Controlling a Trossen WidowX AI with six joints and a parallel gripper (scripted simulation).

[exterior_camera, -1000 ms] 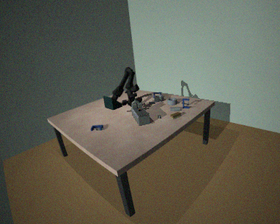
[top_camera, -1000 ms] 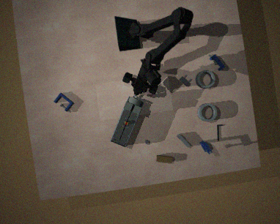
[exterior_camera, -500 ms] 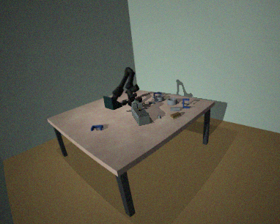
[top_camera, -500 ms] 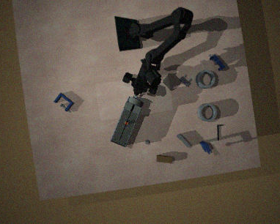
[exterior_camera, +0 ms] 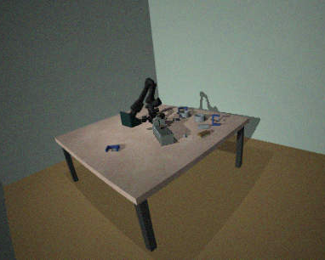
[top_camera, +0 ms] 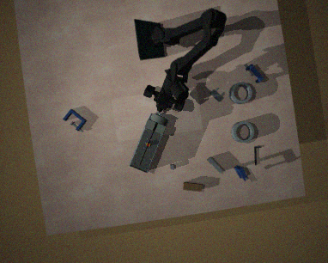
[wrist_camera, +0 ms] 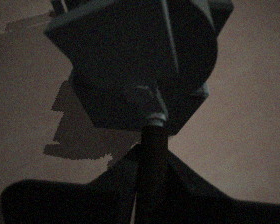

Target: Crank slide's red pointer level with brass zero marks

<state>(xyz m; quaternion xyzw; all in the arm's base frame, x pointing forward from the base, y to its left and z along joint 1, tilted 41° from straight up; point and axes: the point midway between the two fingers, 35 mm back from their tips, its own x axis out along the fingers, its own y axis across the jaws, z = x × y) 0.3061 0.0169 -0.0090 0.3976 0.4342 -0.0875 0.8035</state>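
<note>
Now: gripper tip 30 mm below the dark handle, 20 mm past it and 10 mm to the right of it. Round my gripper tip: small grey cube 270 mm ahead, 30 mm to the left, 30 mm below; then red pointer 150 mm ahead, 70 mm to the right, 50 mm above; then grey bar 290 mm ahead, 240 mm to the left, 20 mm below.
</note>
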